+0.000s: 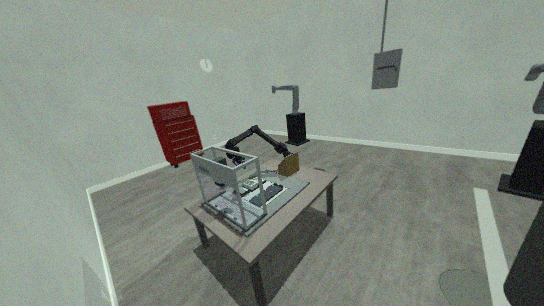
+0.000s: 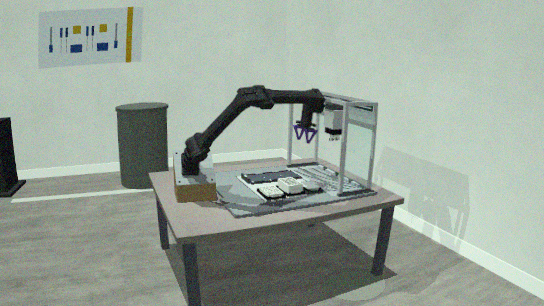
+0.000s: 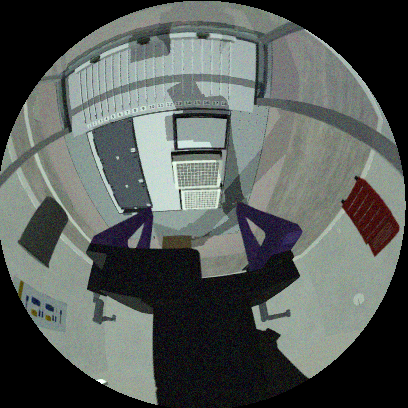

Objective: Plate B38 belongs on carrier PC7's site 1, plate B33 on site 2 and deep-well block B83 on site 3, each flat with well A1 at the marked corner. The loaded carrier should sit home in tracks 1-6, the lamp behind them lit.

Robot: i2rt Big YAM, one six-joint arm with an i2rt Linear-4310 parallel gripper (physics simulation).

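Frame: origin at the arm's base, x left, y back, z up, level; millimetres.
Seen in the pictures: gripper, fingertip midpoint: (image 2: 303, 141) (image 3: 193, 208); arm's base, origin of the base link: (image 1: 289, 157) (image 2: 189, 164).
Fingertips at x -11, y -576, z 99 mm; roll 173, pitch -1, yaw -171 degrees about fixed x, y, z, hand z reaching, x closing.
Offsets run from my fingertips to a thing's top centre. Level surfaces: height alone.
My gripper (image 2: 304, 140) (image 3: 193, 208) is open and empty, high above the plates, its purple fingers pointing down. The dark grey carrier {dy +103, dx +200, dz -222 mm} (image 1: 267, 194) (image 2: 272, 176) (image 3: 120, 162) lies flat in front of the low-numbered tracks, bearing no plates. Beside it are three pieces in a row: a smooth-topped plate {dy -35, dx -25, dz -226 mm} (image 2: 312, 186) (image 3: 201, 132) in a black frame nearest the tracks, the taller white deep-well block {dy +71, dx -29, dz -199 mm} (image 2: 290, 185) (image 3: 197, 173) in the middle, and a white gridded plate {dy +180, dx -57, dz -226 mm} (image 2: 271, 191) (image 3: 201, 199) nearest the arm base. Their labels and A1 corners are unreadable. No lit lamp is discernible.
The numbered track deck {dz -252 mm} (image 3: 240, 65) lies inside a framed enclosure (image 1: 239, 200) (image 2: 343, 150), whose posts and top rails stand close to the arm. A white and black pipetting head {dy -245, dx +144, dz +149 mm} (image 2: 333, 120) hangs inside, beside my gripper. The arm's base stands on a wooden block (image 2: 195, 192).
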